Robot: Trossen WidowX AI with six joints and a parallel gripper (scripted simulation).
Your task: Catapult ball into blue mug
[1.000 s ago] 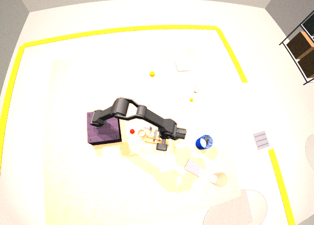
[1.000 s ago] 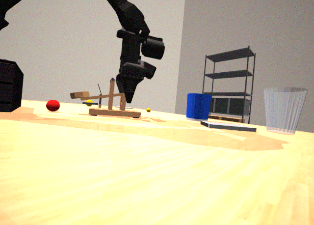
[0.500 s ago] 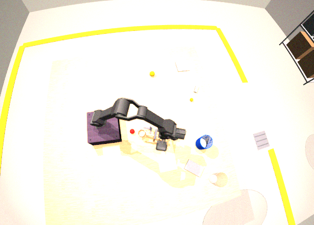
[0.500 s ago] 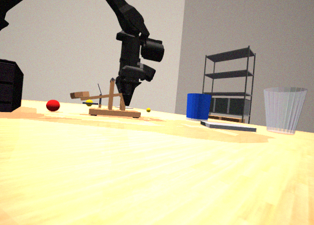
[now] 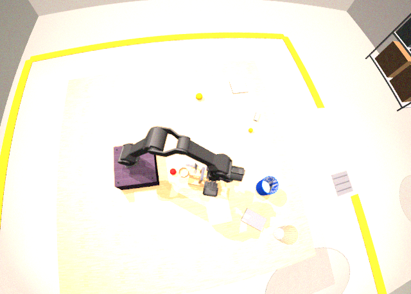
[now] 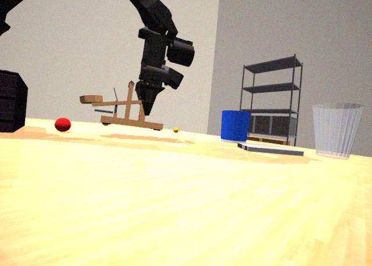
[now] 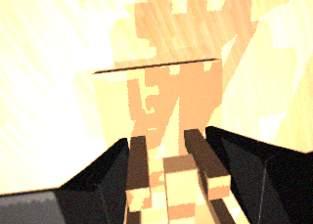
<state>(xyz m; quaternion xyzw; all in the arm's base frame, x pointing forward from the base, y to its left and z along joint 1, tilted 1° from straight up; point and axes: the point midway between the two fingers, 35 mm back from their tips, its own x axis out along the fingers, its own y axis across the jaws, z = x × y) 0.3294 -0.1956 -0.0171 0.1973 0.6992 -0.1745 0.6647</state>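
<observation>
My gripper tip is 150 mm past the red ball, 100 mm to the right of it and 40 mm above it. Round my gripper tip: wooden catapult (50 mm to the left, 50 mm behind, 20 mm above); then flat grey tile (270 mm to the right, 140 mm ahead, 50 mm below); then blue mug (250 mm ahead, 140 mm to the right, 30 mm below).
</observation>
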